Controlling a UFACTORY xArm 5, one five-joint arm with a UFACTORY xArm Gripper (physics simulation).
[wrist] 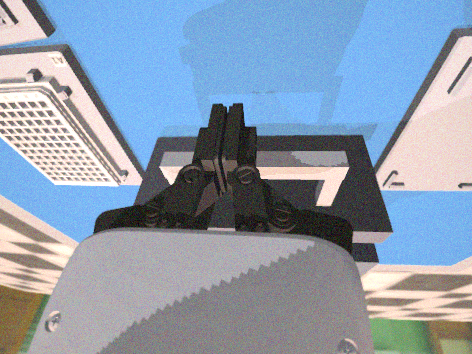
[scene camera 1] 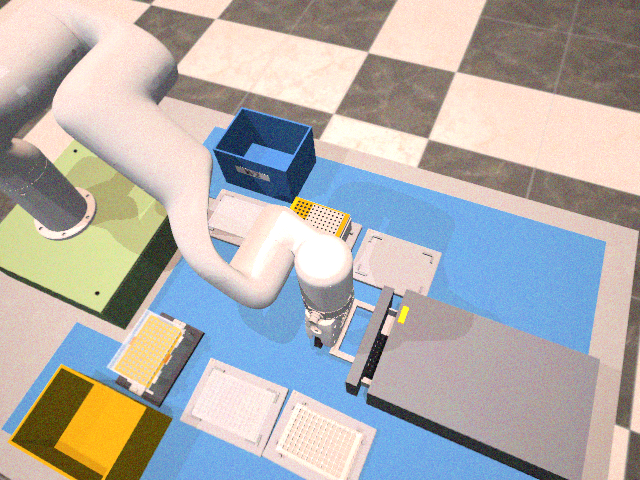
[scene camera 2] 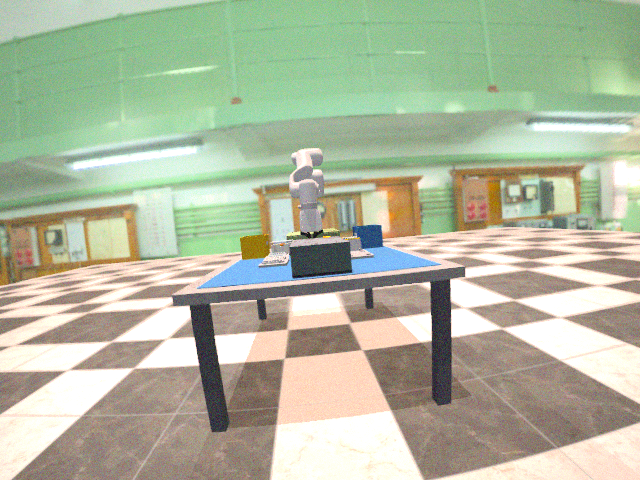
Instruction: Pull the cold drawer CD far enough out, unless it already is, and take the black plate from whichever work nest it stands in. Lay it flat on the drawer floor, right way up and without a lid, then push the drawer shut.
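Where they show: gripper, between the fingertips: [wrist: 231, 122]; arm's base, origin of its link: [scene camera 1: 67, 214].
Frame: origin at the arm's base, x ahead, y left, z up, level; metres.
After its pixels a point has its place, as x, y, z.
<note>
The cold drawer's grey front panel [scene camera 1: 370, 341] {0.669, -0.103, -0.009} stands a short way out from the grey housing [scene camera 1: 485, 377] {0.859, -0.117, -0.001} [scene camera 2: 321, 258] {1.017, -0.136, -0.047}. In the gap behind the panel a strip of the black plate [scene camera 1: 376, 356] {0.683, -0.109, -0.071} shows low inside the drawer; the rest of it is hidden under the housing. A pale frame-shaped handle [scene camera 1: 342, 354] {0.626, -0.131, -0.029} [wrist: 300, 172] {0.620, -0.052, -0.027} sticks out from the panel's front. My gripper [scene camera 1: 317, 342] [wrist: 231, 122] {0.594, -0.089, -0.047} is shut with nothing between its fingers. It points down at the front of the drawer, over the handle in the wrist view; whether it touches the handle or panel I cannot tell.
A work nest with a white gridded plate [scene camera 1: 319, 441] {0.621, -0.272, -0.078} [wrist: 50, 135] {0.607, -0.261, -0.080} and one with a clear plate [scene camera 1: 235, 405] {0.460, -0.255, -0.078} stand on one side. A bare nest [scene camera 1: 398, 260] {0.684, 0.103, -0.092} and a yellow-topped tip rack [scene camera 1: 323, 217] {0.519, 0.131, -0.027} stand on the other. A blue bin [scene camera 1: 266, 155] {0.316, 0.316, -0.100} and a yellow bin [scene camera 1: 98, 423] {0.219, -0.350, -0.099} stand farther off.
</note>
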